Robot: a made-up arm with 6 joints.
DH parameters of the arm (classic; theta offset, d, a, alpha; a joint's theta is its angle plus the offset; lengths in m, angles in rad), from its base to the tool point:
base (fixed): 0 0 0 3.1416
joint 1: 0 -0.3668 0.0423 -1.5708
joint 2: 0 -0.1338 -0.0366 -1.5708
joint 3: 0 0.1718 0.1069 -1.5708
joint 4: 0 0.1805 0.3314 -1.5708
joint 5: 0 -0.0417 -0.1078 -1.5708
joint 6: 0 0.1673 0.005 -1.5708
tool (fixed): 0 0.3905 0 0
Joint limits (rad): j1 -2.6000..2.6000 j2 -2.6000..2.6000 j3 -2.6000..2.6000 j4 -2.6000..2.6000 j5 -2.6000..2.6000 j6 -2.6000..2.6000
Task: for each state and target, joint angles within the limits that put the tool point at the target. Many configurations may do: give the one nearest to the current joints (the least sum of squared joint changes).
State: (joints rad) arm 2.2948 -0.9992 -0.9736 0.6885 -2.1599 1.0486
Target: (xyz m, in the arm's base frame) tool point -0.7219 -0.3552 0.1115
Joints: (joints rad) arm 2.0426 -0.7951 -0.7639 0.2905 -2.3143 0.8614
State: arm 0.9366 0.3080 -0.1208 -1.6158 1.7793 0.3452
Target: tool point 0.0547 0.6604 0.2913
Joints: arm 0.8166 0.6452 0.1177 -1.8709 1.7090 0.2531
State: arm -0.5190 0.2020 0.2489 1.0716 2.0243 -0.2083
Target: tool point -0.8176 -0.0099 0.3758
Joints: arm -1.4855 0.2747 1.1337 1.3339 2.0714 0.0225
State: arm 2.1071 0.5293 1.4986 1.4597 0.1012 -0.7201
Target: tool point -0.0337 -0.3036 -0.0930
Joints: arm 2.4874 0.6059 1.6055 1.9289 -0.2651 -1.1118
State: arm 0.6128 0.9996 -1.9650 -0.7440 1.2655 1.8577
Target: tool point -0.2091 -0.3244 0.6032
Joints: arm 0.7750 1.0875 -2.3050 -0.7923 1.1773 2.0524
